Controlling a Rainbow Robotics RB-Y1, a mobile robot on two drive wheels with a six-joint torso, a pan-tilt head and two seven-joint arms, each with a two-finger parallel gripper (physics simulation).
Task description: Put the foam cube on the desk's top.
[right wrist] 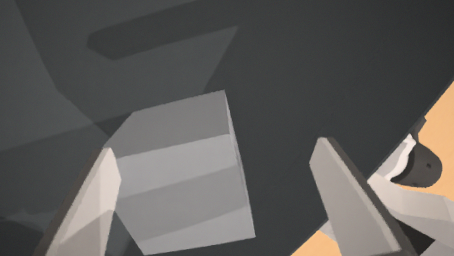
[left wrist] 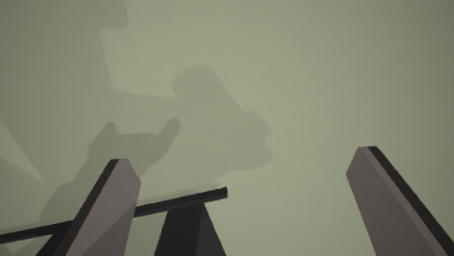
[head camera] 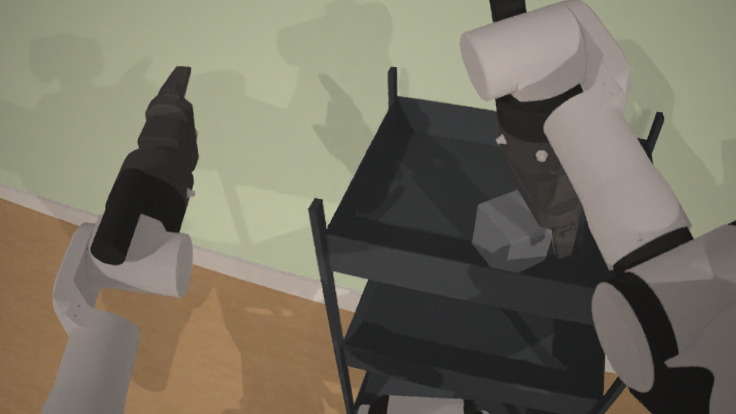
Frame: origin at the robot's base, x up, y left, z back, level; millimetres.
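Seen in the pictures: left gripper, fingertip midpoint: (left wrist: 241, 166) (head camera: 187, 101); right gripper, fingertip midpoint: (right wrist: 217, 156) (head camera: 544, 222).
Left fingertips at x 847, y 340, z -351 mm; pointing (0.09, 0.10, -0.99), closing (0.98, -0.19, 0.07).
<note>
Pixels of each thing's top centre, then the offset from my left fingertips to it. "spot": a spot on its surface instead. Level surfaces: height alone.
- grey foam cube, top centre: (right wrist: 178, 207) (head camera: 517, 213) dy -441, dx -109, dz +77 mm
- wooden floor, surface height: dx -845 mm
- bar, surface spot: (left wrist: 183, 211) spot: dy -263, dx -151, dz -180 mm
The grey foam cube (head camera: 509, 237) sits on the top tray of a dark shelf cart (head camera: 453, 205). My right gripper (head camera: 560, 239) reaches down into that tray just right of the cube. In the right wrist view the cube (right wrist: 183, 172) lies between the wide-open fingers of that gripper (right wrist: 218, 183), close to the left finger, with a gap to the right one. My left gripper (head camera: 177, 82) is raised at the left, pointing up at the green wall. Its fingers (left wrist: 243, 183) stand wide open with nothing between them. No desk is in view.
The cart has raised tray rims and thin corner posts (head camera: 321, 241), with lower shelves (head camera: 462, 339) beneath. A green wall stands behind, and a wooden floor (head camera: 216, 339) lies at the lower left. A cart post and bar (left wrist: 183, 211) show in the left wrist view.
</note>
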